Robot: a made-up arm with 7 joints. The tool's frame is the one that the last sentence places.
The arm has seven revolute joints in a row. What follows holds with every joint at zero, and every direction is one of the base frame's.
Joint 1 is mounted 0.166 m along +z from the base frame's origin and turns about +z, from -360 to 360 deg.
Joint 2 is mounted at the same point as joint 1 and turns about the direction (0, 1, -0.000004), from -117.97 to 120 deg.
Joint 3 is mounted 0.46 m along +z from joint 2 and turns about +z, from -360 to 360 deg.
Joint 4 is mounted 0.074 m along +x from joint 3 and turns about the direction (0, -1, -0.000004), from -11 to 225 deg.
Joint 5 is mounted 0.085 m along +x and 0.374 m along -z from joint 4 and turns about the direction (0, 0.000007, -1), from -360 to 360 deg.
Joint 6 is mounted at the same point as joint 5 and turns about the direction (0, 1, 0.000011), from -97 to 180 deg.
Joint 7 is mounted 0.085 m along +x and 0.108 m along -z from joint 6 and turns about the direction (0, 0.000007, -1), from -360 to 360 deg.
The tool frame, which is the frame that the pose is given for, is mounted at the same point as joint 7; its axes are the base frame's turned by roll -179.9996, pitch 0 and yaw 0 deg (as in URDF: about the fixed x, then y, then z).
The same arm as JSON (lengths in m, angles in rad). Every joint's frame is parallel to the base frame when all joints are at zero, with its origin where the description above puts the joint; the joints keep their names.
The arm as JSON. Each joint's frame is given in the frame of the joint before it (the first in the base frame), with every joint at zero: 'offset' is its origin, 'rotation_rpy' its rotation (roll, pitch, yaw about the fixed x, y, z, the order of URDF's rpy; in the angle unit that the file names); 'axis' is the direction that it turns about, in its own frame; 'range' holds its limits. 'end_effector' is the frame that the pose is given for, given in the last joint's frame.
{
  "length_unit": "m",
  "angle_unit": "rad",
  "chain": [
    {
      "id": "joint 1",
      "offset": [
        0.0,
        0.0,
        0.166
      ],
      "rotation_rpy": [
        0.0,
        0.0,
        0.0
      ],
      "axis": [
        0.0,
        0.0,
        1.0
      ],
      "range": [
        -6.2832,
        6.2832
      ]
    },
    {
      "id": "joint 2",
      "offset": [
        0.0,
        0.0,
        0.0
      ],
      "rotation_rpy": [
        0.0,
        0.0,
        0.0
      ],
      "axis": [
        0.0,
        1.0,
        0.0
      ],
      "range": [
        -2.059,
        2.0944
      ]
    },
    {
      "id": "joint 3",
      "offset": [
        0.0,
        0.0,
        0.46
      ],
      "rotation_rpy": [
        0.0,
        0.0,
        0.0
      ],
      "axis": [
        0.0,
        0.0,
        1.0
      ],
      "range": [
        -6.2832,
        6.2832
      ]
    },
    {
      "id": "joint 4",
      "offset": [
        0.074,
        0.0,
        0.0
      ],
      "rotation_rpy": [
        0.0,
        0.0,
        0.0
      ],
      "axis": [
        0.0,
        -1.0,
        0.0
      ],
      "range": [
        -0.192,
        3.927
      ]
    },
    {
      "id": "joint 5",
      "offset": [
        0.085,
        0.0,
        -0.374
      ],
      "rotation_rpy": [
        0.0,
        0.0,
        0.0
      ],
      "axis": [
        0.0,
        0.0,
        -1.0
      ],
      "range": [
        -6.2832,
        6.2832
      ]
    },
    {
      "id": "joint 6",
      "offset": [
        0.0,
        0.0,
        0.0
      ],
      "rotation_rpy": [
        0.0,
        0.0,
        0.0
      ],
      "axis": [
        0.0,
        1.0,
        0.0
      ],
      "range": [
        -1.693,
        3.1416
      ]
    },
    {
      "id": "joint 7",
      "offset": [
        0.085,
        0.0,
        -0.108
      ],
      "rotation_rpy": [
        0.0,
        0.0,
        0.0
      ],
      "axis": [
        0.0,
        0.0,
        -1.0
      ],
      "range": [
        -6.2832,
        6.2832
      ]
    }
  ],
  "end_effector": {
    "offset": [
      0.0,
      0.0,
      0.0
    ],
    "rotation_rpy": [
      -3.1416,
      0.0,
      0.0
    ]
  }
}

